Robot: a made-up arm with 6 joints.
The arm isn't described. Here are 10 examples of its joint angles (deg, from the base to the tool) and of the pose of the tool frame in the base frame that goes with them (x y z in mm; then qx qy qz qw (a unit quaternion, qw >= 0)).
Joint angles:
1: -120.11 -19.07 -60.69 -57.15 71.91 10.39
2: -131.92 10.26 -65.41 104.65 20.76 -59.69
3: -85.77 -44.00 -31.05 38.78 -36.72 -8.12
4: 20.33 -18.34 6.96 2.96 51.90 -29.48
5: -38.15 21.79 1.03 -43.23 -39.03 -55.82
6: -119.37 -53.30 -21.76 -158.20 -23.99 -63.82
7: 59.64 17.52 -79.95 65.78 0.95 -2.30
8: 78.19 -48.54 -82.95 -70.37 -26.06 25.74
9: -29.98 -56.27 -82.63 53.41 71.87 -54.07
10: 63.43 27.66 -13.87 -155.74 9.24 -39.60
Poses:
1: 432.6 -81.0 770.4 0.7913 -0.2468 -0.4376 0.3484
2: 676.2 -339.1 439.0 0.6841 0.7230 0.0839 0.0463
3: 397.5 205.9 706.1 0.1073 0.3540 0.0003 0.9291
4: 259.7 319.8 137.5 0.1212 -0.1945 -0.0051 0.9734
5: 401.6 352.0 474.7 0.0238 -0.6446 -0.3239 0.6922
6: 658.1 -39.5 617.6 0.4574 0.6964 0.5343 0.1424
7: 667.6 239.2 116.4 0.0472 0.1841 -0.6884 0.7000
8: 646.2 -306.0 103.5 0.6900 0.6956 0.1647 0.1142
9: 650.0 286.7 415.9 0.1235 -0.4354 -0.8185 0.3539
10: 636.8 156.6 -61.7 0.0347 0.9092 -0.3919 0.1361
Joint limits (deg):
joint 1: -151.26..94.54
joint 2: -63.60..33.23
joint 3: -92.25..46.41
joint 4: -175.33..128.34
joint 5: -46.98..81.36
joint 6: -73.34..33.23
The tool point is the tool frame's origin. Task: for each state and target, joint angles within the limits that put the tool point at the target. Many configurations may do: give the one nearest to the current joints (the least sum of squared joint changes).
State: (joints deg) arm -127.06 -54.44 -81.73 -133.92 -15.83 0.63
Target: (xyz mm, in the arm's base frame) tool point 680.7 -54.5 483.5
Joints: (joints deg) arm -148.92 -40.16 -69.62 -136.85 -18.21 0.09
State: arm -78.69 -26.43 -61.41 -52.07 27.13 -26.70
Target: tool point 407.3 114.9 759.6
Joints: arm -99.38 -22.45 -35.02 -47.83 39.06 -18.95
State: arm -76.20 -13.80 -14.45 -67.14 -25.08 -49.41
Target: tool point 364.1 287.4 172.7
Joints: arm -44.26 -51.20 11.49 -47.48 -29.95 -43.73
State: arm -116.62 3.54 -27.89 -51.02 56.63 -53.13
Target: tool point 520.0 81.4 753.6
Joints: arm -105.59 -17.65 -45.71 -69.12 44.21 -58.32
